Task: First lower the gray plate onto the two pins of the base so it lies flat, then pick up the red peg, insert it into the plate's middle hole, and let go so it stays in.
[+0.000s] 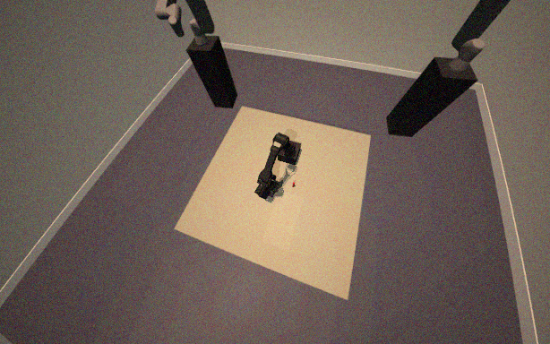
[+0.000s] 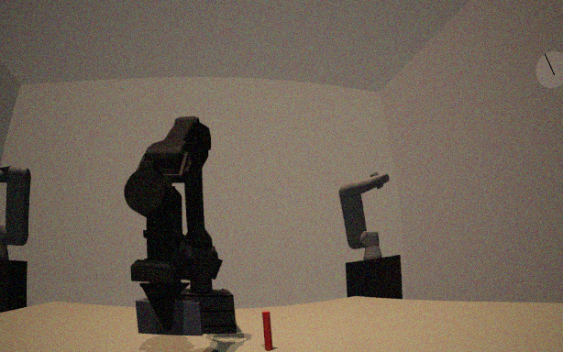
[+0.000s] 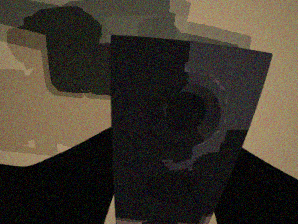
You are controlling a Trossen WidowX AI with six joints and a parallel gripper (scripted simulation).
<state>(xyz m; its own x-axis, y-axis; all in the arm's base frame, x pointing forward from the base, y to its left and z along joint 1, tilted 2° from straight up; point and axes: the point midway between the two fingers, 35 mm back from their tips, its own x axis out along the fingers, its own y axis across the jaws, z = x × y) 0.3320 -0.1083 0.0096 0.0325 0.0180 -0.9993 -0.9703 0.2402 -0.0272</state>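
My gripper tip is now 7 cm above the base, 2 cm to the left of it and 1 cm past it. From my gripper tip the other things lie so: gray plate (3 cm above); then red peg (18 cm to the left, 8 cm behind, 3 cm below).
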